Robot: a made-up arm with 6 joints. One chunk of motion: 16 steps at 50 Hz.
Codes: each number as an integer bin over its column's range. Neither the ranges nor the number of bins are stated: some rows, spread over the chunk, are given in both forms.
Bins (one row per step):
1: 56 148 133 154 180 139
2: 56 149 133 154 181 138
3: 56 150 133 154 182 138
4: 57 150 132 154 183 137
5: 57 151 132 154 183 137
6: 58 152 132 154 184 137
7: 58 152 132 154 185 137
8: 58 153 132 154 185 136
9: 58 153 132 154 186 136
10: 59 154 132 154 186 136
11: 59 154 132 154 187 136
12: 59 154 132 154 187 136
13: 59 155 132 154 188 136
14: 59 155 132 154 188 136
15: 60 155 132 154 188 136
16: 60 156 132 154 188 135
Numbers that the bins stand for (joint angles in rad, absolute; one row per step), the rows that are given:
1: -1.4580 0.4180 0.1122 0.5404 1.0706 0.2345
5: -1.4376 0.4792 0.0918 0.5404 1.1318 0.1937
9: -1.4173 0.5200 0.0918 0.5404 1.1929 0.1733
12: -1.3969 0.5404 0.0918 0.5404 1.2133 0.1733
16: -1.3765 0.5812 0.0918 0.5404 1.2337 0.1529
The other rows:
2: -1.4580 0.4384 0.1122 0.5404 1.0910 0.2141
3: -1.4580 0.4588 0.1122 0.5404 1.1114 0.2141
4: -1.4376 0.4588 0.0918 0.5404 1.1318 0.1937
6: -1.4173 0.4996 0.0918 0.5404 1.1522 0.1937
7: -1.4173 0.4996 0.0918 0.5404 1.1725 0.1937
8: -1.4173 0.5200 0.0918 0.5404 1.1725 0.1733
10: -1.3969 0.5404 0.0918 0.5404 1.1929 0.1733
11: -1.3969 0.5404 0.0918 0.5404 1.2133 0.1733
13: -1.3969 0.5608 0.0918 0.5404 1.2337 0.1733
14: -1.3969 0.5608 0.0918 0.5404 1.2337 0.1733
15: -1.3765 0.5608 0.0918 0.5404 1.2337 0.1733

